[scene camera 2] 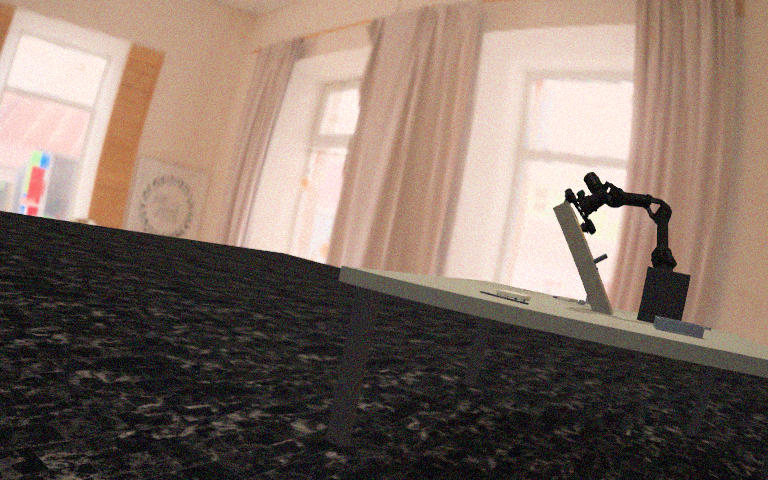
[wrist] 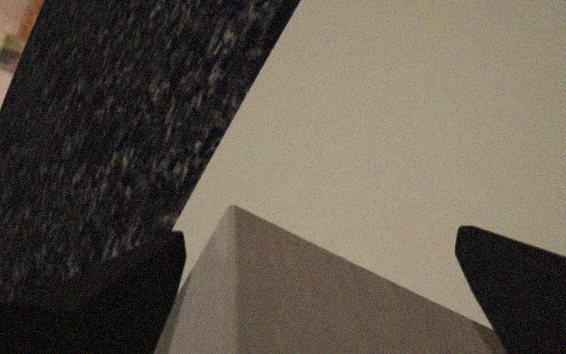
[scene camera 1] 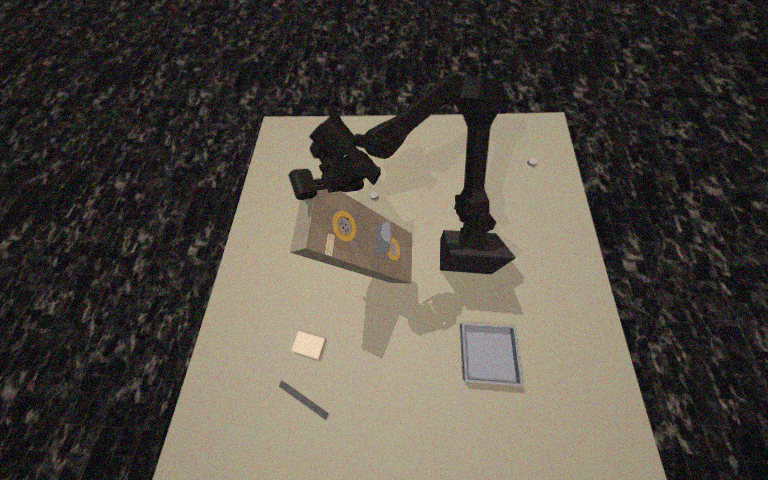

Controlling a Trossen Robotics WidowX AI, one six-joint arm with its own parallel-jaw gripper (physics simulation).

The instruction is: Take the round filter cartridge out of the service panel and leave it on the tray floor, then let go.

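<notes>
The service panel (scene camera 1: 358,257) (scene camera 2: 582,257) (wrist: 317,302) is a brown slanted board standing on the table. The round filter cartridge (scene camera 1: 344,226), grey with a yellow ring, sits in the panel's face near its upper left. My gripper (scene camera 1: 338,181) (scene camera 2: 587,206) (wrist: 320,242) is open and empty. It hovers at the panel's top edge, above the cartridge and apart from it. In the wrist view only the panel's top corner shows between the fingers; the cartridge is hidden there. The blue-grey tray (scene camera 1: 490,354) lies flat at the front right.
A grey fitting (scene camera 1: 382,238) and a second yellow ring (scene camera 1: 394,250) sit on the panel's right half. The arm's base (scene camera 1: 474,252) stands right of the panel. A cream card (scene camera 1: 308,344), a dark strip (scene camera 1: 303,399) and two small white pegs (scene camera 1: 374,195) (scene camera 1: 532,161) lie on the table (scene camera 1: 563,286).
</notes>
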